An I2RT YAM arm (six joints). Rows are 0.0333 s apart.
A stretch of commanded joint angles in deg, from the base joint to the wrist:
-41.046 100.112 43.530 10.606 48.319 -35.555
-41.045 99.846 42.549 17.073 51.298 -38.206
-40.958 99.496 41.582 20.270 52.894 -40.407
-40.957 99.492 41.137 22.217 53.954 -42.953
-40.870 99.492 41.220 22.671 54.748 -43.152
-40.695 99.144 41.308 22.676 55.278 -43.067
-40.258 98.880 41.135 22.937 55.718 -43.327
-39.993 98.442 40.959 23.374 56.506 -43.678
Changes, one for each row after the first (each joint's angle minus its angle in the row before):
0.001 -0.266 -0.981 6.467 2.979 -2.651
0.087 -0.350 -0.967 3.197 1.596 -2.201
0.001 -0.004 -0.445 1.947 1.060 -2.546
0.087 0.000 0.083 0.454 0.794 -0.199
0.175 -0.348 0.088 0.005 0.530 0.085
0.437 -0.264 -0.173 0.261 0.440 -0.260
0.265 -0.438 -0.176 0.437 0.788 -0.351

